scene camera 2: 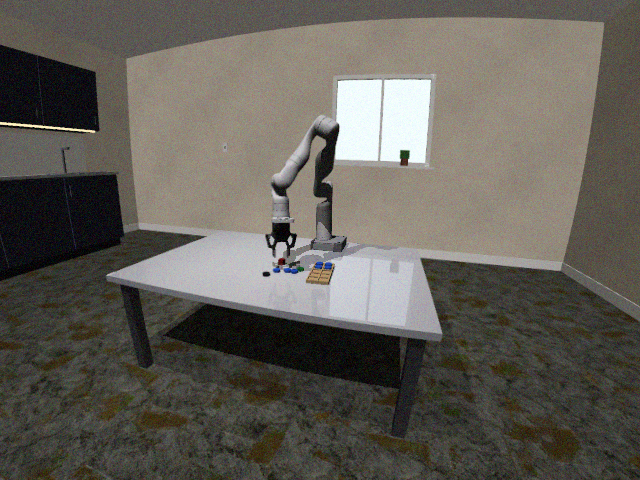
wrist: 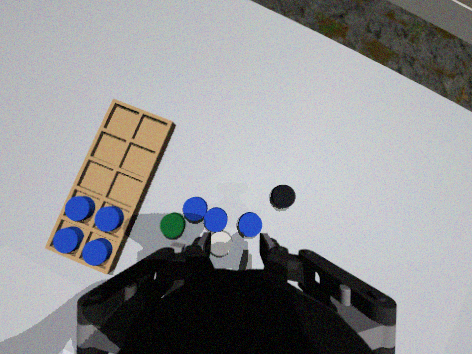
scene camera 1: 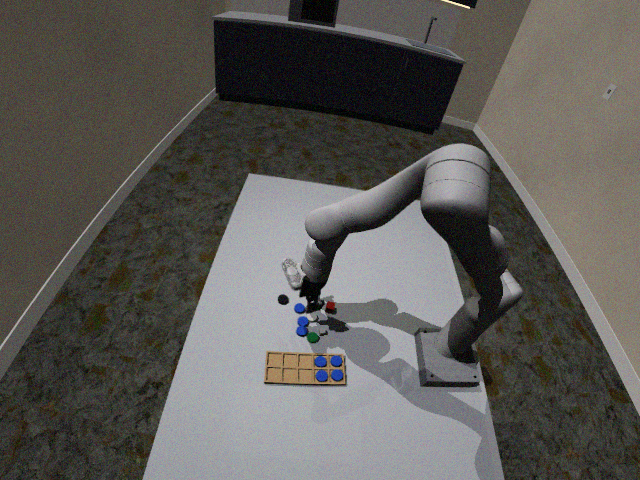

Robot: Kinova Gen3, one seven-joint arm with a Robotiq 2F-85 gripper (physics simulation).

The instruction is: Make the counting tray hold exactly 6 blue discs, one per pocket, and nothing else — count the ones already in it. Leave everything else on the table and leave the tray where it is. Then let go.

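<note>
The wooden tray (scene camera 1: pixel 291 375) (scene camera 2: pixel 316 279) (wrist: pixel 124 120) holds blue discs in both pockets of its two end columns, one per pocket; its other pockets are empty. Three loose blue discs lie on the table: one (scene camera 1: pixel 299 308) (scene camera 2: pixel 276 270) (wrist: pixel 250 224) nearest the black disc, a middle one (scene camera 1: pixel 302 321) (wrist: pixel 215 220), and one (scene camera 1: pixel 301 331) (wrist: pixel 195 209) near the green disc. My gripper (scene camera 1: pixel 316 311) (scene camera 2: pixel 281 254) (wrist: pixel 235 241) is partly open and empty, pointing down above the table behind the loose blue discs. In the wrist view, the nearest blue disc appears just beyond the fingertips.
A white disc (wrist: pixel 220 244) shows beside the left fingertip. A green disc (scene camera 1: pixel 312 337) (wrist: pixel 172 225) lies between the loose discs and the tray. A black disc (scene camera 1: pixel 283 299) (scene camera 2: pixel 266 273) (wrist: pixel 282 196) lies on the far side. A red cube (scene camera 1: pixel 330 307) (scene camera 2: pixel 281 261) stands near the gripper.
</note>
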